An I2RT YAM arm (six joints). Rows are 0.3 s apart.
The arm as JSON. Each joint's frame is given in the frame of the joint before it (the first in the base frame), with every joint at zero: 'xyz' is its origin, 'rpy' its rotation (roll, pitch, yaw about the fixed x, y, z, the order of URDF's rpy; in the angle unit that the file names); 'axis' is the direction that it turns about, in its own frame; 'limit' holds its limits. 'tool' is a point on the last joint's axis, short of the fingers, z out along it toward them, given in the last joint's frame.
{
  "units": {
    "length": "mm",
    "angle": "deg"
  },
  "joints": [
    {
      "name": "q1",
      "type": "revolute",
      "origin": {
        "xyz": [
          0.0,
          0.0,
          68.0
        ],
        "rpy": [
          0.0,
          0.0,
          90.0
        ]
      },
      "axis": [
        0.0,
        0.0,
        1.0
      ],
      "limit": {
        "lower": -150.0,
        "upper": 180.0
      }
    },
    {
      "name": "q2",
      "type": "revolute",
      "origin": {
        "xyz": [
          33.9,
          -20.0,
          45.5
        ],
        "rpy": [
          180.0,
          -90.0,
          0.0
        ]
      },
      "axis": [
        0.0,
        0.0,
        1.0
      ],
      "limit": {
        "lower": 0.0,
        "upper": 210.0
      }
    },
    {
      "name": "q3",
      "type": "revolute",
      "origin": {
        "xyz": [
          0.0,
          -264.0,
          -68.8
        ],
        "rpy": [
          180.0,
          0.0,
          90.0
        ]
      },
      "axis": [
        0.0,
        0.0,
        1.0
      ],
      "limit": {
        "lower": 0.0,
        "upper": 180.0
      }
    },
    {
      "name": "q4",
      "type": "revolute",
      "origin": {
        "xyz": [
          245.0,
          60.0,
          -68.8
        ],
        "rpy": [
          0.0,
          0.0,
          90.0
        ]
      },
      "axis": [
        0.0,
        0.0,
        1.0
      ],
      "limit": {
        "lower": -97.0,
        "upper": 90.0
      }
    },
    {
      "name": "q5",
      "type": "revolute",
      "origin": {
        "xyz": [
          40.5,
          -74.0,
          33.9
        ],
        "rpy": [
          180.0,
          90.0,
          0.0
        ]
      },
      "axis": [
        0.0,
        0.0,
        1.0
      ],
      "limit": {
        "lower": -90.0,
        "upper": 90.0
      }
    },
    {
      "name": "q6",
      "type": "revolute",
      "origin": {
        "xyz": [
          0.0,
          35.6,
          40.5
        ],
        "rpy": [
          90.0,
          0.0,
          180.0
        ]
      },
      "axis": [
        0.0,
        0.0,
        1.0
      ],
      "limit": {
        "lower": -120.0,
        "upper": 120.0
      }
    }
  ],
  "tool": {
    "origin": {
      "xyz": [
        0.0,
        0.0,
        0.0
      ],
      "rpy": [
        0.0,
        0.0,
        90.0
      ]
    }
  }
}
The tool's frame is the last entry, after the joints.
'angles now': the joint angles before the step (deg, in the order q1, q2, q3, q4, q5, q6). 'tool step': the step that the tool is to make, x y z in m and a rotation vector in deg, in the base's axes. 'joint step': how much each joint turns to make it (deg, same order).
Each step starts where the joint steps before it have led.
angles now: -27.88 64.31 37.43 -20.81 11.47 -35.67
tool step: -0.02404 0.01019 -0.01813 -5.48 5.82 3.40
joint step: -0.06 -5.79 -6.89 0.30 3.32 -7.84
